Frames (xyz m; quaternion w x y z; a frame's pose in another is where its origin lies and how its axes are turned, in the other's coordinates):
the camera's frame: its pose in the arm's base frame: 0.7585 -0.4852 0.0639 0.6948 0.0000 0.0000 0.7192
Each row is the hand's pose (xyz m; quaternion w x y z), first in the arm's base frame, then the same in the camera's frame.
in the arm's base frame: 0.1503 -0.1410 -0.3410 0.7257 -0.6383 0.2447 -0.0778
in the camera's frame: 0.3650 0.5960 -0.4049 0.4483 -0.2675 0.6291 -0.5760
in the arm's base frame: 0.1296 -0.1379 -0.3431 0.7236 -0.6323 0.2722 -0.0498
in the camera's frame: 0.3688 0.6165 -0.4070 0.4669 -0.2436 0.6439 -0.5550
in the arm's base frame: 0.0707 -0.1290 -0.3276 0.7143 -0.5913 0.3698 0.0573
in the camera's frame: 0.3797 0.6751 -0.3915 0.5375 -0.1449 0.6822 -0.4739
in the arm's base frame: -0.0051 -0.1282 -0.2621 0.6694 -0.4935 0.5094 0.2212
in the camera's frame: 0.3831 0.7508 -0.3260 0.6242 0.0235 0.7088 -0.3277
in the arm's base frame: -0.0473 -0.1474 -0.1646 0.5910 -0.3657 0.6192 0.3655
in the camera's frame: 0.3654 0.7937 -0.2285 0.6735 0.1912 0.6932 -0.1711
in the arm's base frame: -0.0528 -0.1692 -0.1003 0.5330 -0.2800 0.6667 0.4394
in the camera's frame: 0.3438 0.7999 -0.1642 0.6863 0.2849 0.6646 -0.0780
